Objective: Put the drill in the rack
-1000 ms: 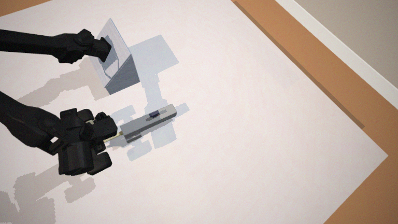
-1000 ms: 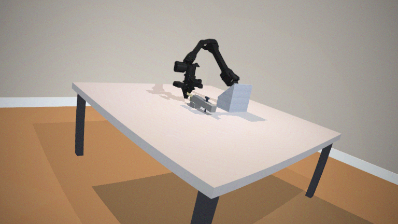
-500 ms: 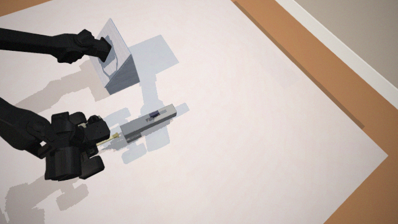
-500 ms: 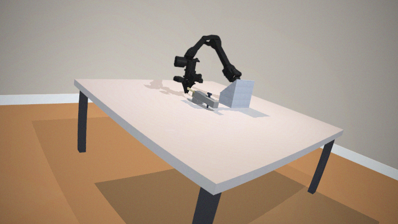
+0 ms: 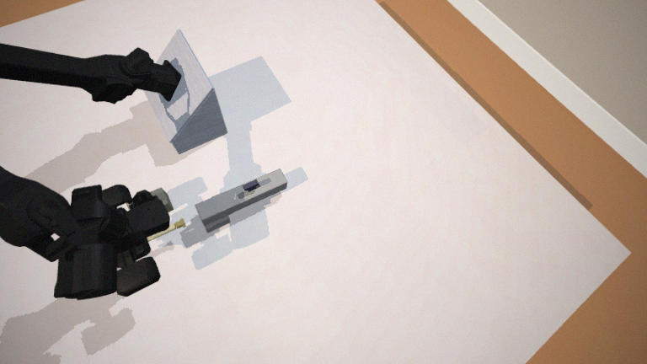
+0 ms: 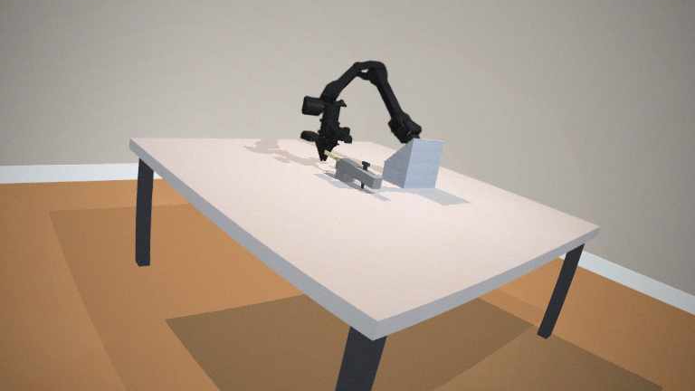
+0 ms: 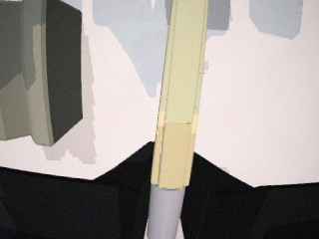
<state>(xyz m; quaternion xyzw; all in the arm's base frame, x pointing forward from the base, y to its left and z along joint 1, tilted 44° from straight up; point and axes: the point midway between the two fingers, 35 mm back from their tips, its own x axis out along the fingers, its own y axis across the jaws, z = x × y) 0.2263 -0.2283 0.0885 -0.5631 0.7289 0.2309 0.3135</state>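
Right now the pale grey drill is 10 mm ahead of my gripper tip, 40 mm to the left of it and 30 mm above it. The rest, counted from my gripper tip: grey block: 40 mm ahead, 200 mm to the left, 10 mm above; then dark blue key: 50 mm ahead, 230 mm to the left, 30 mm above; then olive-grey rack: 70 mm behind, 50 mm to the left, 10 mm below.
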